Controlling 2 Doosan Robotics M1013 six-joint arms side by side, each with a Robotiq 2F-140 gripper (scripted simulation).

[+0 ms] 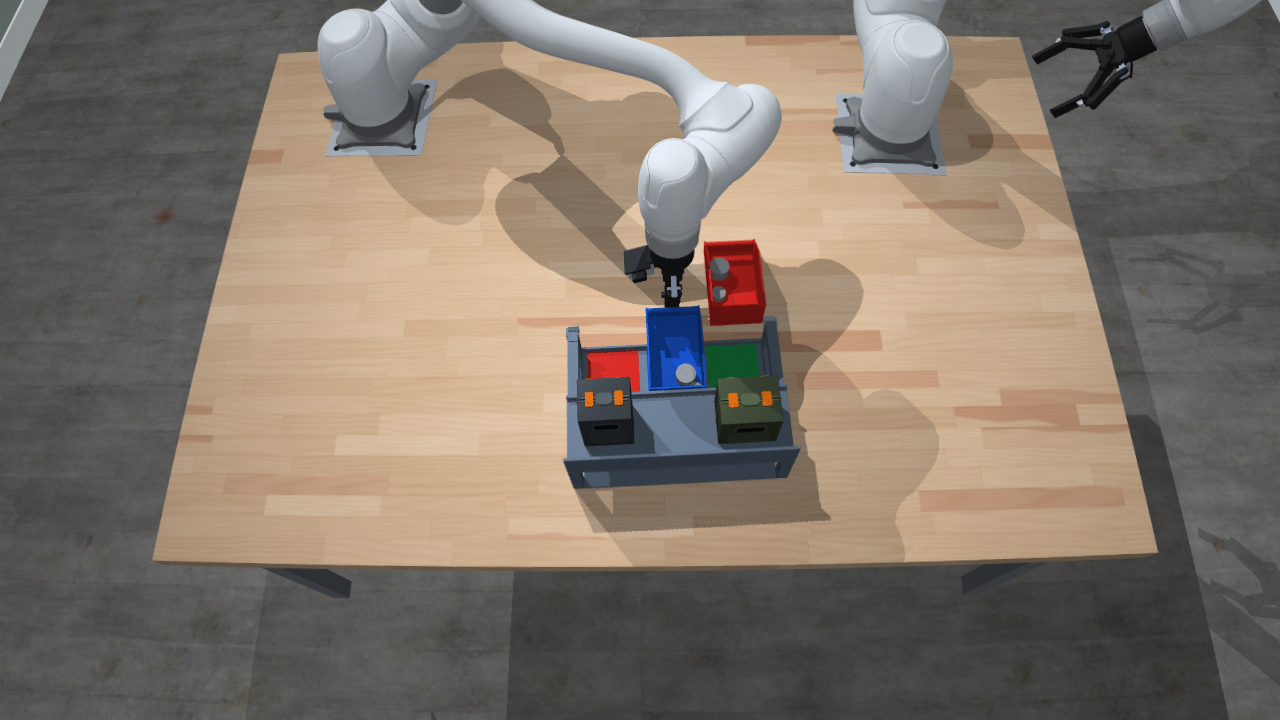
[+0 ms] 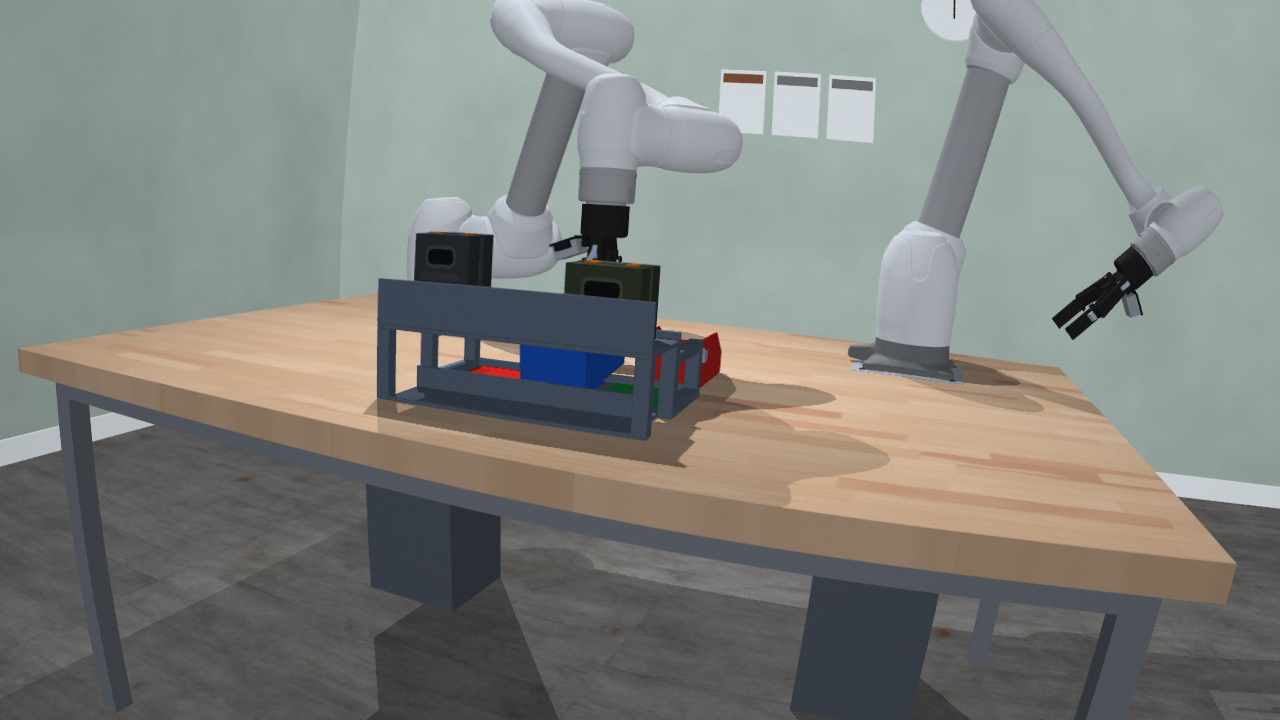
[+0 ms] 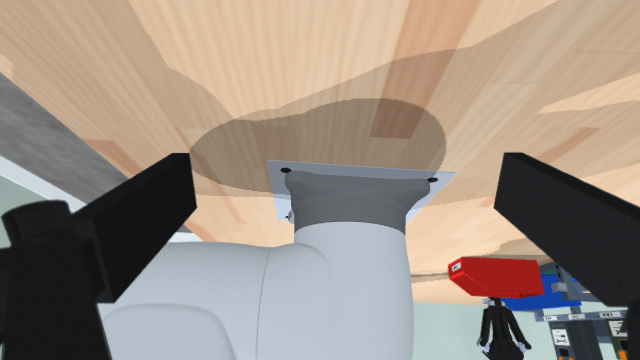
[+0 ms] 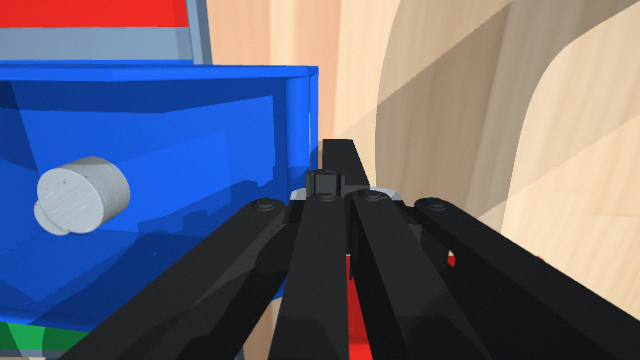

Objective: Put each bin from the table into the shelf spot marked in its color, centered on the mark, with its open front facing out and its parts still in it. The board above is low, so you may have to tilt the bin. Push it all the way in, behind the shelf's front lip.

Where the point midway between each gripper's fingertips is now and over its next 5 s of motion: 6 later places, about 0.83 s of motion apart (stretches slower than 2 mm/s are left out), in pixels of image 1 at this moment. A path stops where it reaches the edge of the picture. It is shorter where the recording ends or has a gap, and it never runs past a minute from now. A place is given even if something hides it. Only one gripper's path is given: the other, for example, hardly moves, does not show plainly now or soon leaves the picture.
The right gripper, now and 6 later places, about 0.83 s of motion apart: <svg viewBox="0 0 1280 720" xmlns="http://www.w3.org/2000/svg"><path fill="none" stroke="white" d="M671 309L671 311L672 316L672 324L673 331L673 338L673 342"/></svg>
